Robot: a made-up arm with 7 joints.
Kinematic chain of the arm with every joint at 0, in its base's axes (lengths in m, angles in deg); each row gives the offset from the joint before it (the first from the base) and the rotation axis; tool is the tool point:
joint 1: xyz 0 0 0.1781 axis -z
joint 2: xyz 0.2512 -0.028 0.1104 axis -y
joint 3: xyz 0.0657 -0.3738 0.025 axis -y
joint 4: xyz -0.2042 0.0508 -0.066 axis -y
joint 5: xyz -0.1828 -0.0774 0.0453 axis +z
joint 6: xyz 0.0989 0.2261 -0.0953 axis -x
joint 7: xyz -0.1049 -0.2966 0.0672 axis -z
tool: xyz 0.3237 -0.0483 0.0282
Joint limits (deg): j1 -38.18..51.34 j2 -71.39..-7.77 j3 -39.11..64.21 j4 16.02..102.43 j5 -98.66..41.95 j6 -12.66..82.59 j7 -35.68..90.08
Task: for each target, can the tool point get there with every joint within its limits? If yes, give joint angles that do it. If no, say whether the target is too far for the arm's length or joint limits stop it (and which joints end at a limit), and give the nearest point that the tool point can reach.
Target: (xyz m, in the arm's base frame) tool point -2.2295 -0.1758 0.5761
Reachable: no: too far | nearest point -0.7967 -0.1886 0.3767 | short by 1.447 m
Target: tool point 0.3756 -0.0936 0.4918
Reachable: yes | joints -19.44 -62.71 -3.40 25.43 27.11 35.90 -16.52
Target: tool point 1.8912 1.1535 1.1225
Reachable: no: too far | nearest point 0.8930 0.3384 0.7868 | short by 1.332 m
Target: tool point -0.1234 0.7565 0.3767
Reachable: no: joint limits stop it (at a limit: joint 1, joint 2, joint 5, joint 6) | nearest point -0.3120 0.2706 0.3380 | short by 0.523 m
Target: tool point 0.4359 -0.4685 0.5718
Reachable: yes | joints -0.29 -47.76 -26.47 66.88 -46.82 74.23 -26.11
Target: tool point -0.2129 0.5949 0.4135
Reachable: no: joint limits stop it (at a limit: joint 1, joint 2, joint 5, joint 6) | nearest point -0.3266 0.2722 0.3772 | short by 0.344 m
